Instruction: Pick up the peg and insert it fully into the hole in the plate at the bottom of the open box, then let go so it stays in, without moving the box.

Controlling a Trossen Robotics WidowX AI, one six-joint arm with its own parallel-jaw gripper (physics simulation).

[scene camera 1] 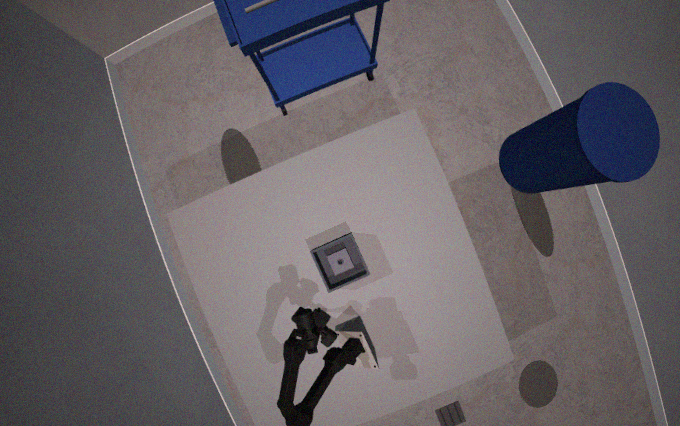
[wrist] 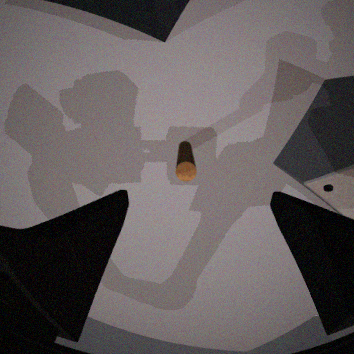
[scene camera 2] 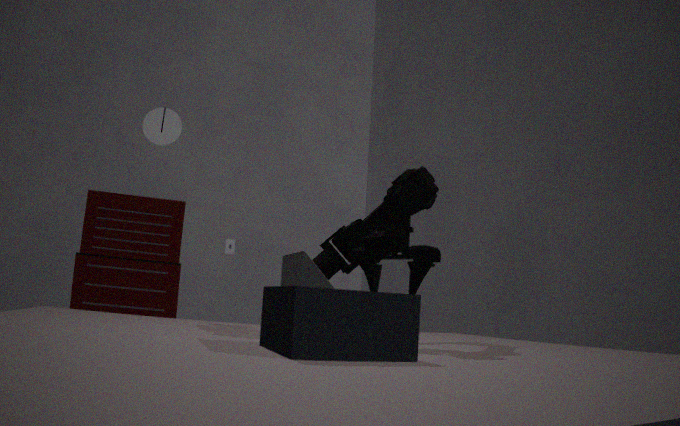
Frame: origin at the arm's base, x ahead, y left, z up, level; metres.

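Where they show: gripper, fingertip midpoint: (wrist: pixel 201 198); arm's base, origin of the base link: (scene camera 1: pixel 357 344) (scene camera 2: pixel 314 275).
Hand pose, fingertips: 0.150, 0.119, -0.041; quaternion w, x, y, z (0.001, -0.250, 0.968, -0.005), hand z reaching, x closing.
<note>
Things, the pixels of their centre, and the offset from my fingertips, as dx, dy, dz. "pt": a spot on its surface instead.
- peg, body centre: (wrist: pixel 184 155) +0.013, -0.005, -0.057
- open grey box, body centre: (scene camera 2: pixel 335 322) (scene camera 1: pixel 340 261) +0.182, -0.185, -0.048
- dark box corner, surface spot: (wrist: pixel 155 17) pt +0.087, -0.091, -0.049
The peg (wrist: pixel 186 170) stands upright on the table, its round orange top facing the camera in the wrist view and its side dark. My gripper (wrist: pixel 201 198) (scene camera 2: pixel 392 287) is open and empty. Its fingertips stand wide on either side of the peg's line in the wrist view, with the peg slightly beyond them. In scene camera 2 the fingertips are partly hidden behind the box. The open grey box (scene camera 1: pixel 359 253) (scene camera 2: pixel 351 326) stands beyond the arm, its light plate (scene camera 1: pixel 347 256) and dark central hole (scene camera 1: pixel 340 261) visible. The peg is not discernible in either scene camera view.
A dark angled fixture (scene camera 1: pixel 370 346) (wrist: pixel 312 132) (scene camera 2: pixel 301 270) with a pale sloped panel (wrist: pixel 345 186) stands beside the arm, right of the peg in the wrist view. A dark box corner (wrist: pixel 155 17) shows at the top there. Off the table are a blue cart (scene camera 1: pixel 321 95) and a blue cylinder (scene camera 1: pixel 618 131).
</note>
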